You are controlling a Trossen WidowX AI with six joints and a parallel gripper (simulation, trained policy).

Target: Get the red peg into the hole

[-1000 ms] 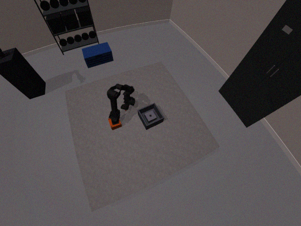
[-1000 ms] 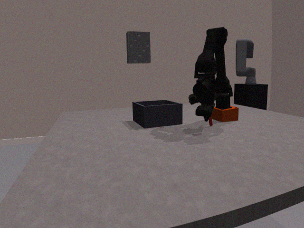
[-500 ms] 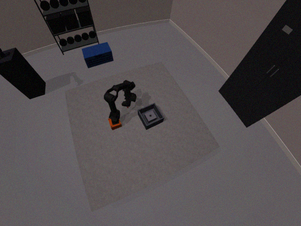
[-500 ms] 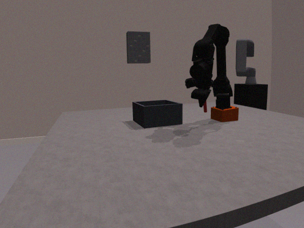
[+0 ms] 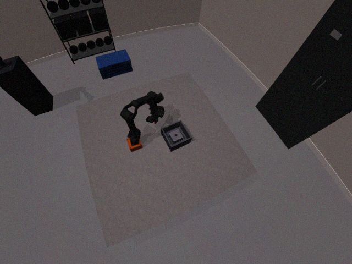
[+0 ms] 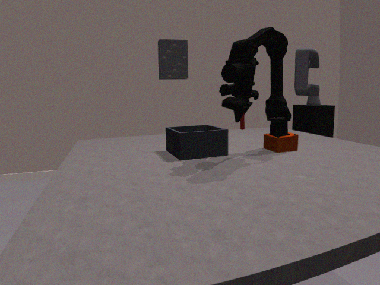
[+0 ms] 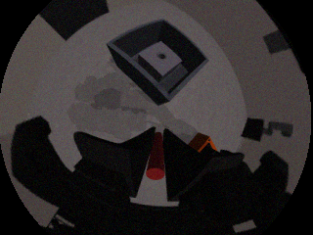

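The light plate is 120 mm ahead of my gripper tip, 130 mm to the right of it and 90 mm below it. The rest, counted from my gripper tip: red peg 10 mm behind, 20 mm to the left, 10 mm above; dark box 120 mm ahead, 130 mm to the right, 110 mm below.
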